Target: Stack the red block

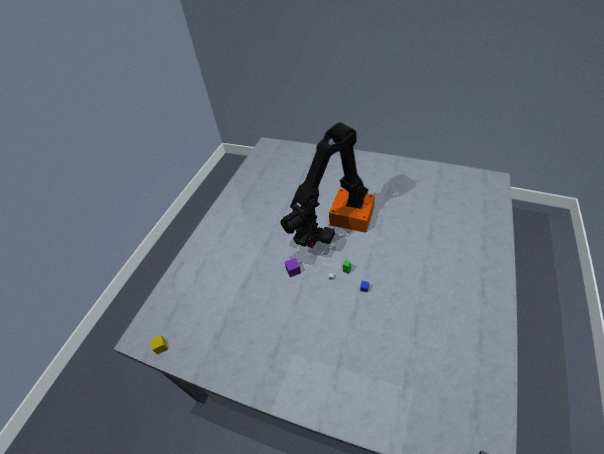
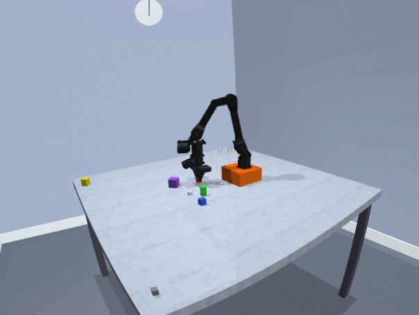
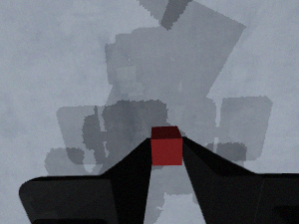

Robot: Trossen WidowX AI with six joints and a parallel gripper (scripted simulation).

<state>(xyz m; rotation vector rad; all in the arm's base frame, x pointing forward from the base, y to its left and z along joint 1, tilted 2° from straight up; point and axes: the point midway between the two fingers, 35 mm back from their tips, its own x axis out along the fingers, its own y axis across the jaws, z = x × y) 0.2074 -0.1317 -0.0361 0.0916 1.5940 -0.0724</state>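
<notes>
The green block lies 8 cm ahead of my gripper tip, 17 cm to the left of it and 3 cm above it. Also, from my gripper tip: red block right at my gripper tip; purple cube 13 cm ahead, 3 cm to the right, 1 cm above; white cube 13 cm ahead, 12 cm to the left.
</notes>
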